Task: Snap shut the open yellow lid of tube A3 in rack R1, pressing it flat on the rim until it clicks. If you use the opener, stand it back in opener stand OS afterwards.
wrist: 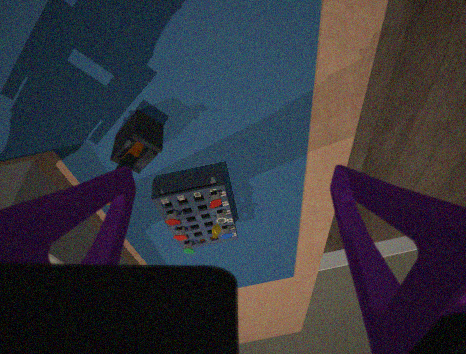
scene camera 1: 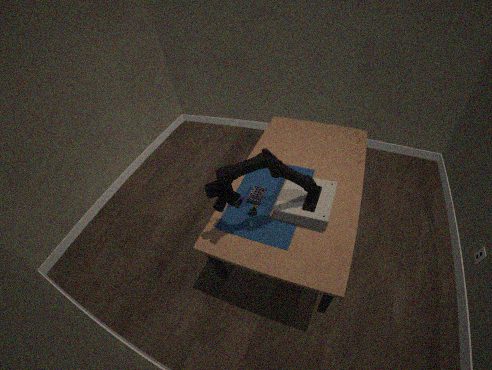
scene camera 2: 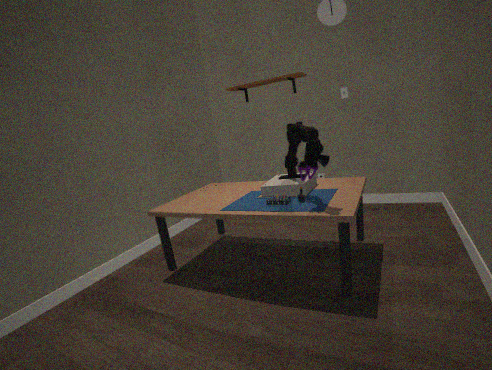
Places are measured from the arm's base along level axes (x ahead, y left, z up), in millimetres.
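Pixels of known places: gripper, fingertip midpoint: point(wrist: 232, 176) point(scene camera 1: 232, 203) point(scene camera 2: 306, 179); arm's base, link origin: point(scene camera 1: 312, 198) point(scene camera 2: 292, 177).
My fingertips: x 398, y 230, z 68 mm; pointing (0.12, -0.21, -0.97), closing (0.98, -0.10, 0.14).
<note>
Ahead of a thing's pixels: the offset from my fingertips to its top centre. Level surfaces: height alone.
Rack R1 {dx -48, dy -212, dz -93 mm} point(scene camera 1: 256, 194) point(scene camera 2: 278, 201) point(wrist: 187, 181) is a dark tube rack with several coloured lids. A yellow lid {dx -27, dy -205, dz -96 mm} point(wrist: 216, 230) stands up open near its lower right corner in the wrist view, next to a white ring-like rim. Row and column labels are too blurred to read surely. The dark opener stand OS {dx -82, dy -70, dz -109 mm} point(scene camera 1: 253, 210) point(scene camera 2: 301, 198) point(wrist: 142, 127) is beside the rack, with the orange opener {dx -91, dy -72, dz -63 mm} point(wrist: 134, 149) in it. My gripper point(scene camera 1: 240, 201) point(scene camera 2: 307, 173) point(wrist: 232, 176) has purple fingers, wide open and empty, above the mat; in the wrist view the rack shows between the fingertips, nearer the left one.
The rack and stand are on a blue mat {dz -149 mm} point(scene camera 1: 267, 237) point(scene camera 2: 245, 202) point(wrist: 270, 215) on the wooden table {dz -152 mm} point(scene camera 1: 320, 265) point(scene camera 2: 200, 200) point(wrist: 335, 90). The white base box point(scene camera 1: 325, 200) point(scene camera 2: 280, 189) carries the arm behind the mat. A wall shelf point(scene camera 2: 267, 81) is high behind.
</note>
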